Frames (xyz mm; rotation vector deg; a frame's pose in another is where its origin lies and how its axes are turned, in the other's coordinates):
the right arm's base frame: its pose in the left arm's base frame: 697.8 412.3 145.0 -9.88 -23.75 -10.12
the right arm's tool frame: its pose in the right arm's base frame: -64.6 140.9 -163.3 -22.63 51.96 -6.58
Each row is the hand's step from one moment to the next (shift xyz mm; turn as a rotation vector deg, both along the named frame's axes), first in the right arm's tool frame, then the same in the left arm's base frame.
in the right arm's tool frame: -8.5 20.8 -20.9 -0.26 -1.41 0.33
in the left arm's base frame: -12.6 15.5 -23.3 -0.41 -0.95 1.05
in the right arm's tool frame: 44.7 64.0 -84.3 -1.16 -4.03 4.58
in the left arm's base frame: 5.9 7.4 -114.5 0.52 -1.48 6.01
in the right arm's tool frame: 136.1 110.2 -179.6 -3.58 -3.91 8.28
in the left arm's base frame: 37.6 -25.7 -246.7 0.71 0.84 9.77
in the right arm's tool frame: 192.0 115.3 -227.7 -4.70 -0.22 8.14
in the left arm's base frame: 56.2 -62.2 -308.2 0.76 4.40 8.28
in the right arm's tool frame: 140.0 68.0 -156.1 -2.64 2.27 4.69
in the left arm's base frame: 42.1 -55.8 -209.0 1.15 4.48 3.57
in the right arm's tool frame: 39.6 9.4 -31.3 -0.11 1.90 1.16
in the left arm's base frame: 16.3 -20.3 -44.2 1.08 1.95 0.02
